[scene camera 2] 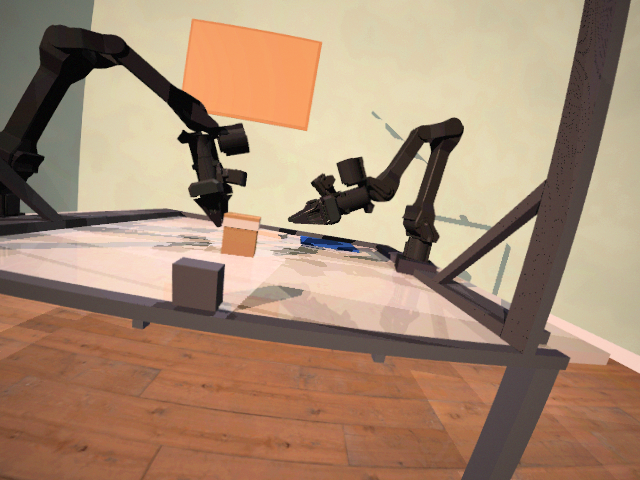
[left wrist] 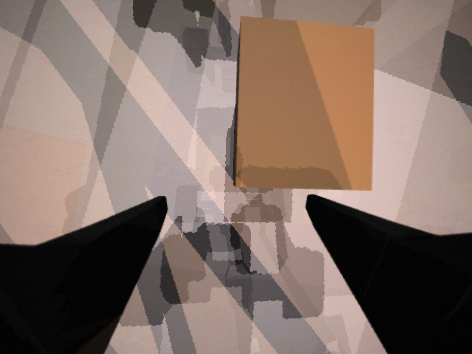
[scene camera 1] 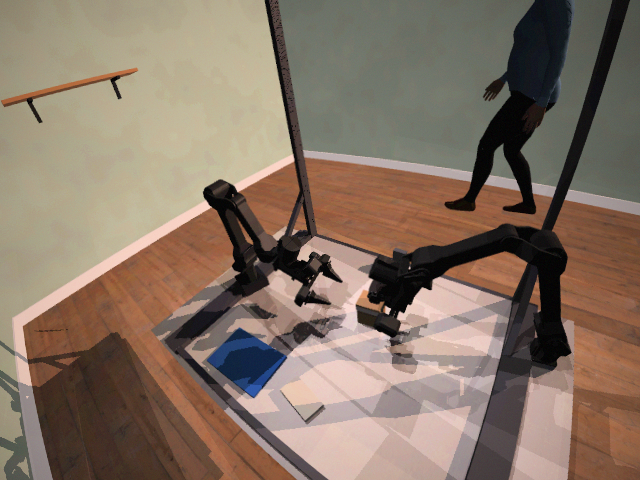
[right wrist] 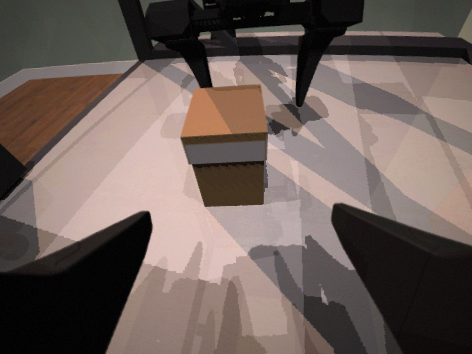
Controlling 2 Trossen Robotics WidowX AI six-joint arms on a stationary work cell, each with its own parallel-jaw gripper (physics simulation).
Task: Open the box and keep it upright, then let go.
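Seen in the pictures: left gripper, fingertip midpoint: (left wrist: 238, 201); right gripper, fingertip midpoint: (scene camera 2: 290, 220) (scene camera 1: 336, 292) (right wrist: 242, 216); left arm's base at its link origin: (scene camera 1: 543, 353); right arm's base at its link origin: (scene camera 2: 415, 259) (scene camera 1: 250, 276).
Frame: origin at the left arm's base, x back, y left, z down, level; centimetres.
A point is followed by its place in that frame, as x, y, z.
The orange-brown box (scene camera 1: 363, 315) @[-51.3, 4.6, -2.4] (scene camera 2: 239, 242) @[-49.8, -1.2, -1.1] (left wrist: 305, 105) (right wrist: 229, 185) @[-53.3, 1.5, -1.2] stands upright on the table. Its lid (right wrist: 227, 115) @[-51.1, 1.9, -7.0] lies flat on top, with a pale band below the lid's edge. My left gripper (scene camera 1: 388, 311) @[-44.9, 4.7, -3.7] (scene camera 2: 218, 224) @[-44.9, 4.7, -3.7] (left wrist: 238, 201) @[-44.9, 4.7, -3.7] (right wrist: 256, 109) @[-44.9, 4.7, -3.7] is open and empty and points down beside the box. In the left wrist view the box lies beyond the fingertips, toward the upper right. Its fingertips are hidden in scene camera 1. My right gripper (scene camera 1: 334, 292) @[-60.7, 2.7, -7.3] (scene camera 2: 290, 221) @[-60.7, 2.7, -7.3] (right wrist: 242, 216) @[-60.7, 2.7, -7.3] is open and empty, above the table and apart from the box.
A blue square (scene camera 1: 246, 361) @[-78.3, 31.0, 1.2] (scene camera 2: 328, 243) @[-78.9, 28.3, 1.2] and a pale flat tile (scene camera 1: 302, 401) @[-56.7, 34.3, 0.5] lie near the table's edge in scene camera 1. A dark block (scene camera 1: 398, 253) @[-48.6, -26.7, -3.1] (scene camera 2: 197, 284) @[-48.3, -28.9, -1.6] stands on the table's edge rail. A person (scene camera 1: 535, 56) stands beyond the frame.
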